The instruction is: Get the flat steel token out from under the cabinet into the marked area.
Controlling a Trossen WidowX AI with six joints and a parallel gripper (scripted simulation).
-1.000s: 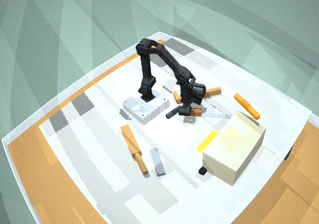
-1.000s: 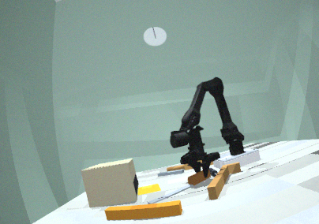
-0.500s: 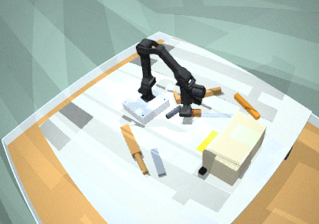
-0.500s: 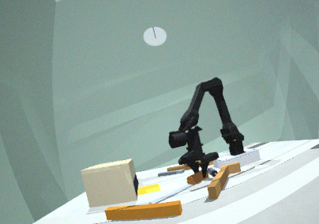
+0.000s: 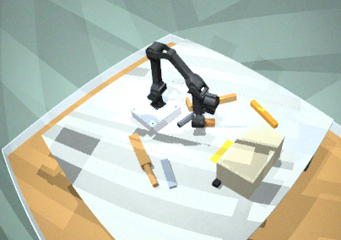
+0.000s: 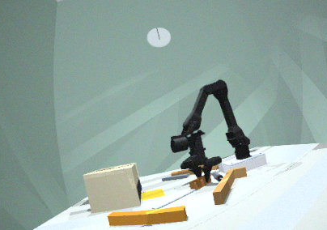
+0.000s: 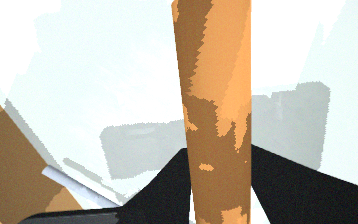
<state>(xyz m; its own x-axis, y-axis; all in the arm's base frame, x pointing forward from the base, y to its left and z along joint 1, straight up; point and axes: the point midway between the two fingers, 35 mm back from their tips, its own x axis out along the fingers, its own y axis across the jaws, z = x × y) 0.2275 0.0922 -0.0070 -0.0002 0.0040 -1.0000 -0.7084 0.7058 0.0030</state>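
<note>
The orange paddle is 350 mm to the right of my gripper tip, 20 mm ahead of it and 10 mm above it. From my gripper tip the other things lie so: orange bar: 300 mm to the left, 200 mm ahead; grey flat bar: 300 mm to the right, 130 mm ahead.
</note>
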